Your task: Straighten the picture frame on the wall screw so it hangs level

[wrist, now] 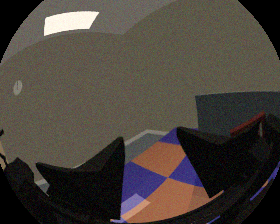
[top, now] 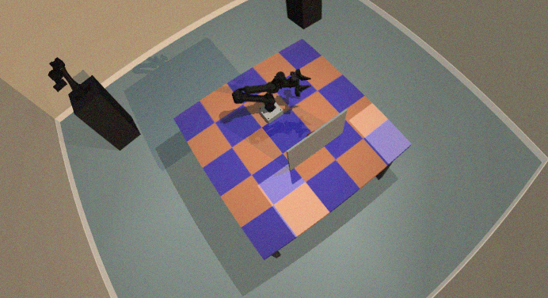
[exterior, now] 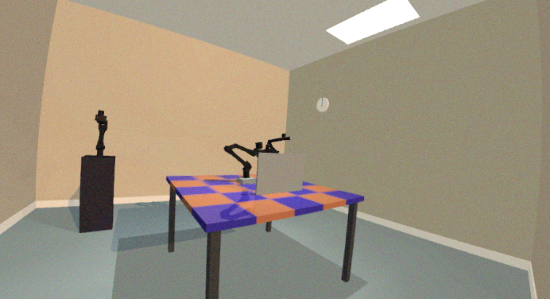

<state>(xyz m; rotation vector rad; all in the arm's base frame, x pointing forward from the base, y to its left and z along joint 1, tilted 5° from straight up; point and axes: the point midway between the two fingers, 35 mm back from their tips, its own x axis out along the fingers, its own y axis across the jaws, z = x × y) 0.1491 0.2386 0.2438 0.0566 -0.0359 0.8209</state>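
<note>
Now: gripper tip 270 mm short of the picture frame, 200 mm to the left of it and 150 mm above it. Also, from my gripper tip: grey wall panel: 280 mm ahead, 200 mm to the right, 160 mm below.
</note>
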